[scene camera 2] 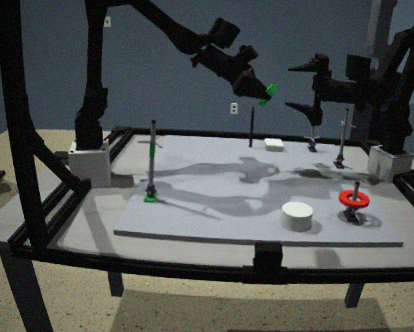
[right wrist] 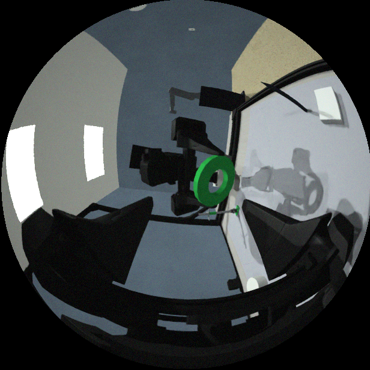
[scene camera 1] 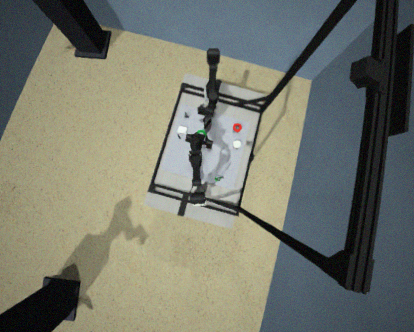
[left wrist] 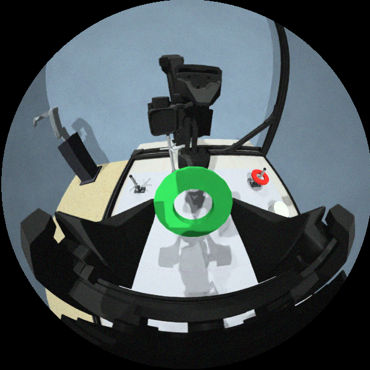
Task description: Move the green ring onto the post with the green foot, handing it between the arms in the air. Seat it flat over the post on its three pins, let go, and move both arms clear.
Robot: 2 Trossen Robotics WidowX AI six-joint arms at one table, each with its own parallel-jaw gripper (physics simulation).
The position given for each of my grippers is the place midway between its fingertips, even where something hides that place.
Note:
In view: my left gripper (scene camera 2: 269,95), my right gripper (scene camera 2: 286,86) and a green ring (left wrist: 190,177).
The green ring also shows in the right wrist view (right wrist: 200,182). My left gripper is seen too in the right wrist view (right wrist: 218,182) and in the left wrist view (left wrist: 192,203). My right gripper is seen too in the right wrist view (right wrist: 199,202) and in the left wrist view (left wrist: 199,150).

